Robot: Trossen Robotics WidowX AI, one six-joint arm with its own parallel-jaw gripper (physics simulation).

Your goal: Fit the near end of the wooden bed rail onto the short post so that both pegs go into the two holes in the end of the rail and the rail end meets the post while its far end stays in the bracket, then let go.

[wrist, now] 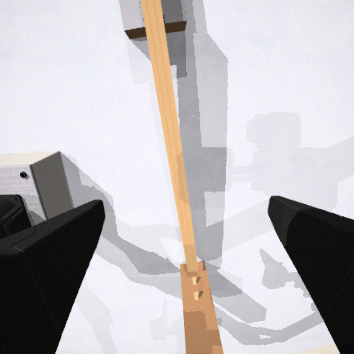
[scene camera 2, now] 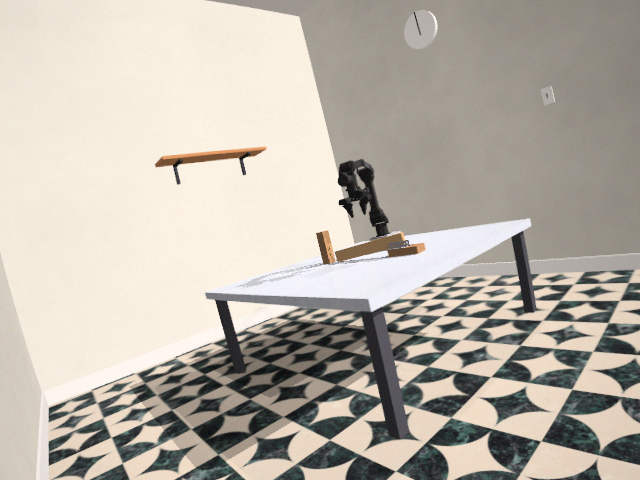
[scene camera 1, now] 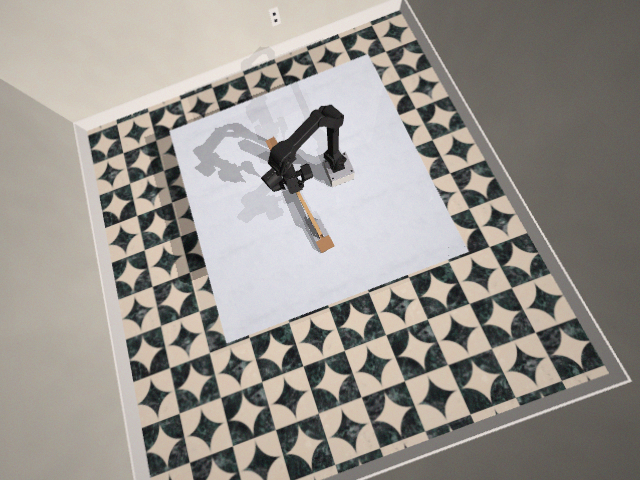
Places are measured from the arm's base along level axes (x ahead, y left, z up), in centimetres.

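Pixels of known places: gripper, fingertip midpoint: (wrist: 187, 206) (scene camera 2: 358, 216); arm's base, origin of the base link: (wrist: 7, 214) (scene camera 2: 383, 234) (scene camera 1: 337, 165).
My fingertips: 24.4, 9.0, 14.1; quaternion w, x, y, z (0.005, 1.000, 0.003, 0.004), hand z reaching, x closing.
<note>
For each thing: its top centre in the pictures, then the offset to it from my fingertips, as dx, dy, dz. "spot": a spot on its surface instead.
- post, surface spot: (wrist: 201, 325) spot: +3.3, -25.3, -8.7
- upper peg, surface spot: (wrist: 198, 295) spot: +3.4, -24.5, -13.4
- lower peg, surface spot: (wrist: 196, 281) spot: +3.4, -24.8, -16.6
- grey bracket, middle of its top: (scene camera 2: 398, 241) (scene camera 1: 317, 228) -3.2, +19.1, -15.6
- wooden block, middle of its top: (scene camera 2: 405, 246) (scene camera 1: 320, 235) -3.6, +22.2, -18.5
The wooden rail (scene camera 1: 308, 210) (scene camera 2: 369, 247) (wrist: 171, 135) slopes down from the bracket to its near end, low by the foot of the short post. The post (scene camera 1: 271, 142) (scene camera 2: 324, 245) (wrist: 201, 325) stands upright. Its two pegs show bare in the wrist view, an upper peg (wrist: 198, 295) and a lower peg (wrist: 196, 281), so the rail is not on them. The far end rests in the grey bracket (scene camera 2: 397, 244) (wrist: 133, 15). The holes in the rail end are hidden. My gripper (scene camera 2: 357, 214) (wrist: 187, 206) is open and empty, above the rail with a finger on each side.
The bracket is fixed to a wooden block (scene camera 1: 324, 244) (scene camera 2: 413, 249). The arm's pale base (scene camera 1: 342, 178) (wrist: 47, 175) stands beside the rail on the white table (scene camera 1: 382, 222) (scene camera 2: 289, 301). Arm shadows fall across the table. A wall shelf (scene camera 2: 211, 156) hangs beyond it.
</note>
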